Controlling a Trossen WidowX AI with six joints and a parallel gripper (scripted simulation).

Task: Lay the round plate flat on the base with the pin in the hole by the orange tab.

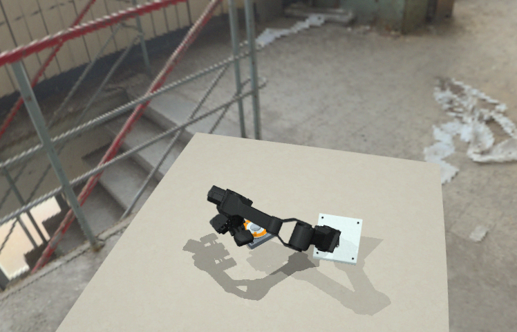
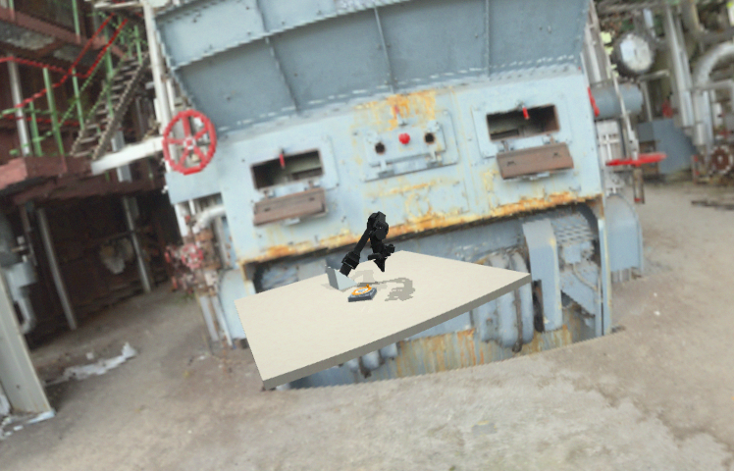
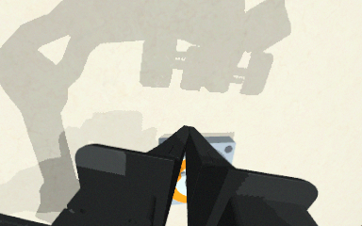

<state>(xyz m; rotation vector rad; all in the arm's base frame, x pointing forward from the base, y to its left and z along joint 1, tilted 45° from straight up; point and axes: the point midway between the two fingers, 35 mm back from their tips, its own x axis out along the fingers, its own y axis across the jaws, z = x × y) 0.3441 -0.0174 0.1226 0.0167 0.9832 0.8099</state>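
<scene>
Now: gripper tip 12 cm to the left of the square grey base, 8 cm above it and 6 cm past it.
</scene>
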